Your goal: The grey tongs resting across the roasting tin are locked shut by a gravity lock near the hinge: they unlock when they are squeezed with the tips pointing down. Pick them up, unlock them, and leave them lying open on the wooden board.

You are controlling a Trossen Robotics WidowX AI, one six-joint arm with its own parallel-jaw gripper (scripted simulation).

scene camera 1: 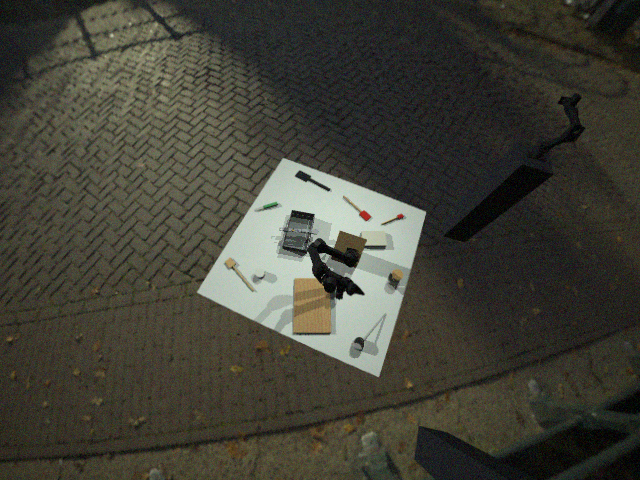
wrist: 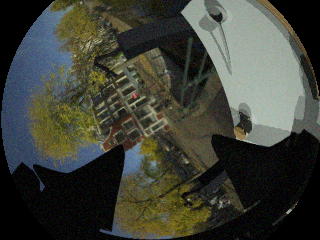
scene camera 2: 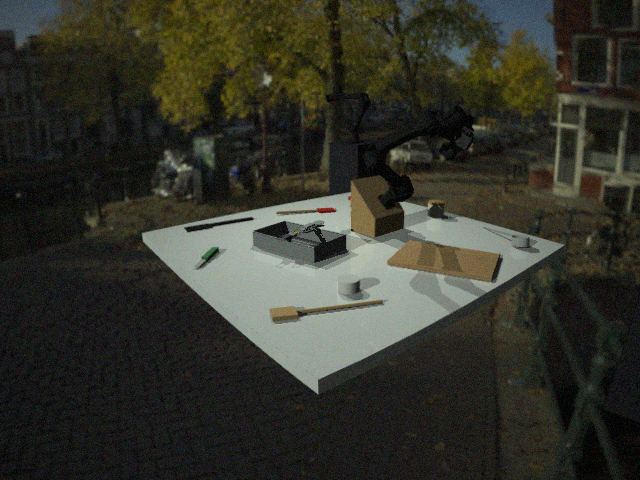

Path:
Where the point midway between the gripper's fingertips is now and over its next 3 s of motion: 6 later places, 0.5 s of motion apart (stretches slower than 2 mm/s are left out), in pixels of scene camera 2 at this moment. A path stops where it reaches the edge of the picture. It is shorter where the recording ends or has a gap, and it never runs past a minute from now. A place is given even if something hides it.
My gripper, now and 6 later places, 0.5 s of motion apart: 468,139; 480,153; 491,188; 479,227; 430,250; 355,245; 312,227

